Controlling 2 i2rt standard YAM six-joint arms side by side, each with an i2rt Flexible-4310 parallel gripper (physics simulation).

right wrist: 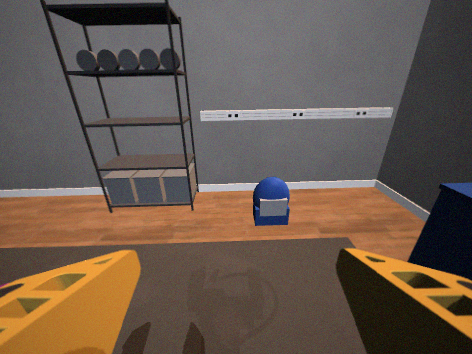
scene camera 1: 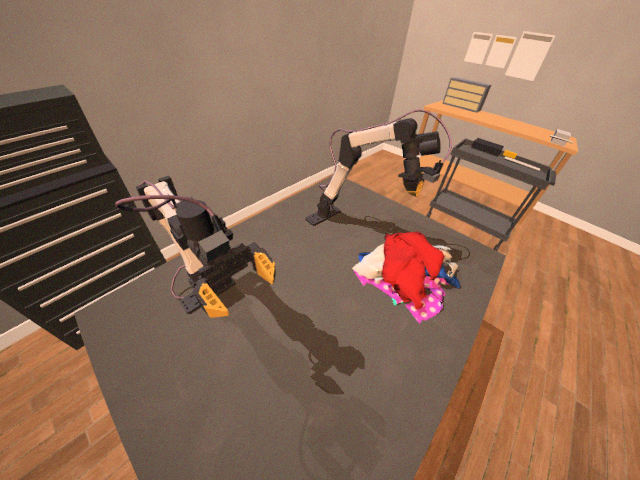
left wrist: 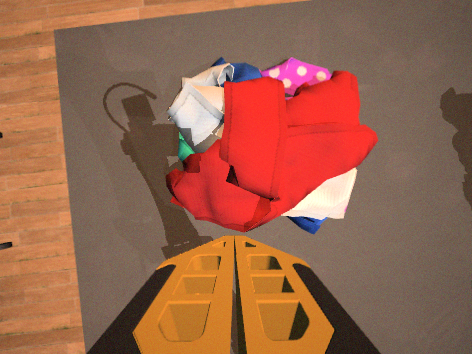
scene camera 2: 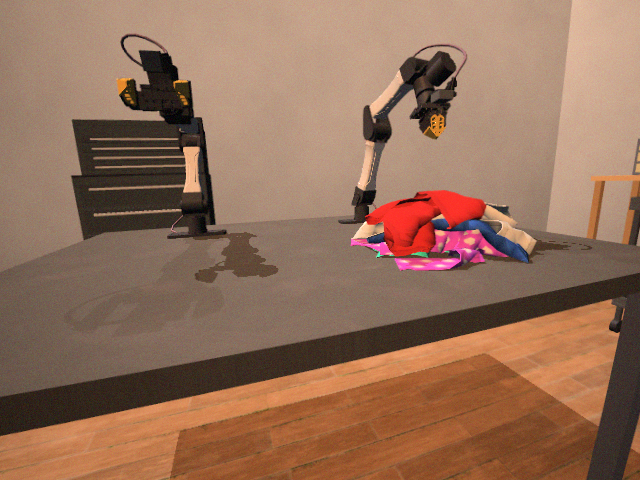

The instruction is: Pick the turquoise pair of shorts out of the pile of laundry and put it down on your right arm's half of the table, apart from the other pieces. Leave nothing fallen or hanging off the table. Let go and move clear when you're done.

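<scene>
A heap of laundry lies at the right of both scene views. Small turquoise-green bits of cloth peek out from under its edges; most of that piece is hidden. A red garment lies over the top. Under it are a pink dotted piece, cream cloth and blue cloth. My left gripper is shut and empty, high above the heap. My right gripper is open and empty, raised away from the heap.
The dark table carries both arm bases along its back. A drawer cabinet stands behind its left side. A cart and a wooden bench stand beyond the right end.
</scene>
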